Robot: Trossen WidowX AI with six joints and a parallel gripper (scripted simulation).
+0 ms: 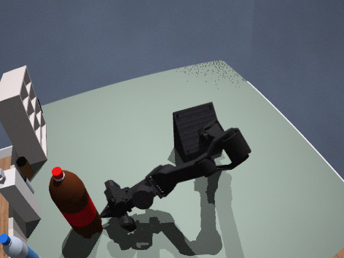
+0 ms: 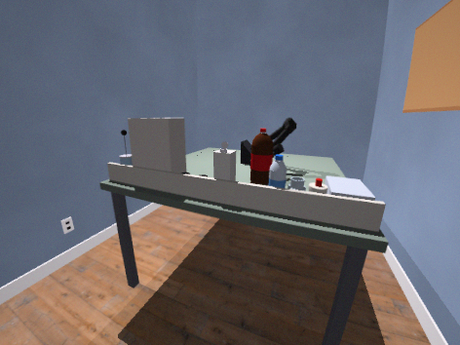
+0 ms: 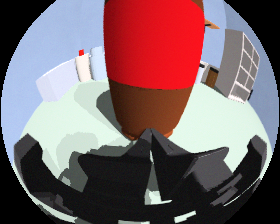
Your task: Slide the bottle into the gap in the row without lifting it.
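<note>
The brown cola bottle is 9 cm ahead of my hand, 1 cm to the right of it and 9 cm above it. Round my hand: grey jar (32 cm ahead, 16 cm to the left); then low white rail (34 cm ahead, 20 cm to the right, 1 cm below); then blue-capped bottle (32 cm ahead, 9 cm to the left, 5 cm above).
</note>
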